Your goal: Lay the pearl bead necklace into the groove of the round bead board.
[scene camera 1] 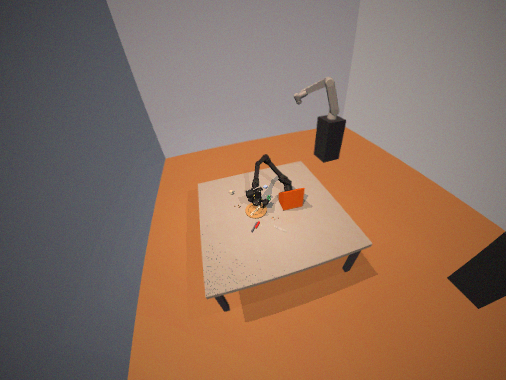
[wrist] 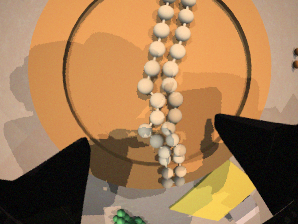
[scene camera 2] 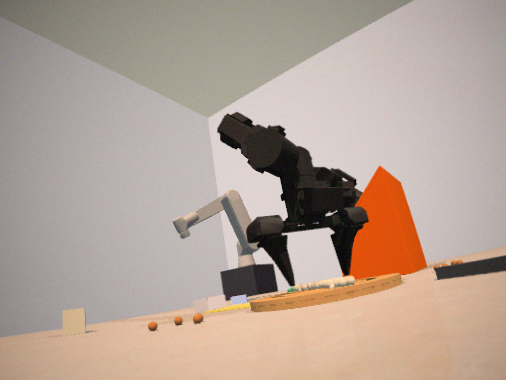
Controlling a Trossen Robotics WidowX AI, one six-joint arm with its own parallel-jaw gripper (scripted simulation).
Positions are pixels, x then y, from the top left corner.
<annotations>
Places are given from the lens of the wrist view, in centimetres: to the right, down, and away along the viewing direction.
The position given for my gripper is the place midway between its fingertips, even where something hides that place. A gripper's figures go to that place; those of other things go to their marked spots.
my gripper (wrist: 154,132): 0, 1, 10
yellow flat piece (wrist: 226,186): 10, 9, 16
</annotations>
